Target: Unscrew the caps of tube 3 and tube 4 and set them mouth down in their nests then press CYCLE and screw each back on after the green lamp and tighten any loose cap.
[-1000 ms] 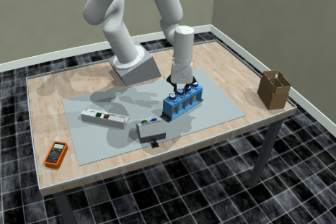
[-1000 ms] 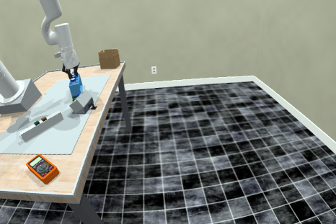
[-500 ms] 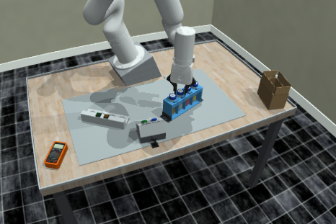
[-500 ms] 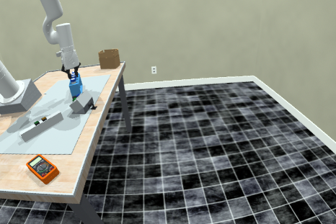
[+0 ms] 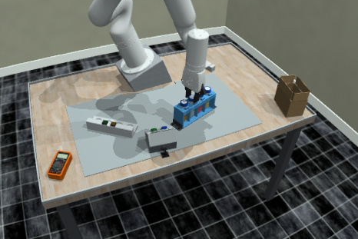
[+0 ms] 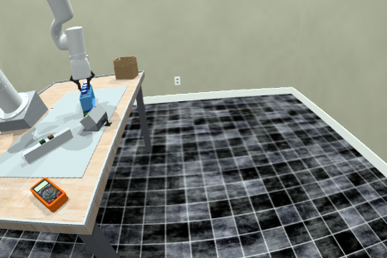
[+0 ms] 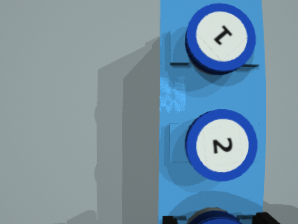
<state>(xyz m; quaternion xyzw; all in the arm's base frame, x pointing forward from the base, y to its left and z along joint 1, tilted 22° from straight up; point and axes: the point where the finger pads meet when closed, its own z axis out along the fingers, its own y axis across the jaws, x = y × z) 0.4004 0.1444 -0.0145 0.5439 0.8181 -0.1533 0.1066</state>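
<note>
The blue-and-white cap lies 50 mm to the right of my hand, 20 mm ahead of it and 10 mm below it. Round my hand: green key (210 mm to the right, 90 mm ahead, 60 mm below); then blue key (170 mm to the right, 90 mm ahead, 60 mm below); then key housing (190 mm to the right, 110 mm ahead, 80 mm below).
</note>
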